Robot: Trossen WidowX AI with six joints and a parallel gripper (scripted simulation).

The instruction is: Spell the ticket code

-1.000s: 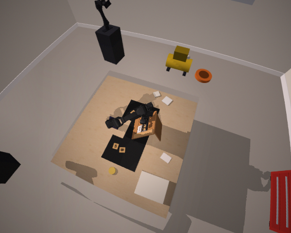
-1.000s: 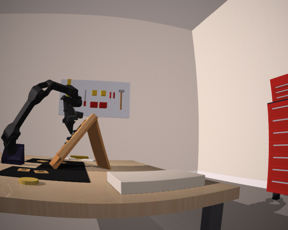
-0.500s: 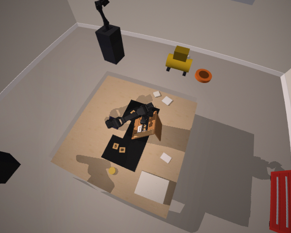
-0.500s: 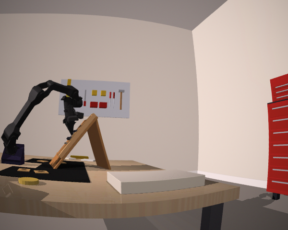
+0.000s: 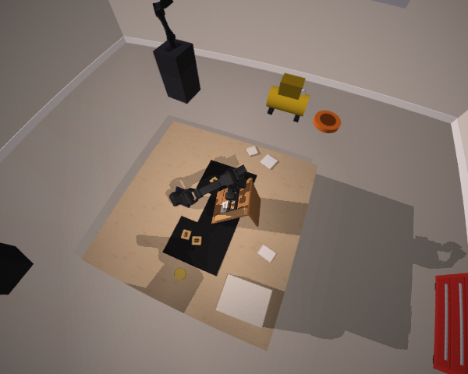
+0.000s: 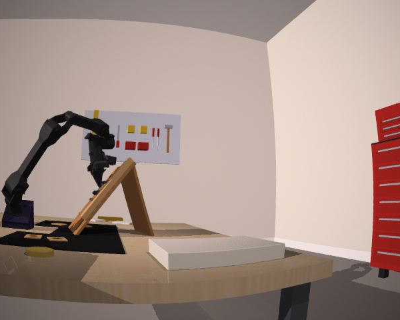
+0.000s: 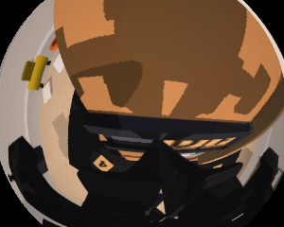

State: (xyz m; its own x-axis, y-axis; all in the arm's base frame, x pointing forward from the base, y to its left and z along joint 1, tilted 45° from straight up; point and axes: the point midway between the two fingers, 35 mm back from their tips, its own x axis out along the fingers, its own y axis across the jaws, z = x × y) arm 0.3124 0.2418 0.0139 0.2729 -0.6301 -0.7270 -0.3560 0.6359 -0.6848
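Right now the white ticket is 10 cm to the right of my gripper tip, 8 cm below it and 2 cm behind it. The rest, counted from my gripper tip: black mat 18 cm below, 14 cm to the right, 14 cm behind; white slab 52 cm to the right, 35 cm ahead, 16 cm below.
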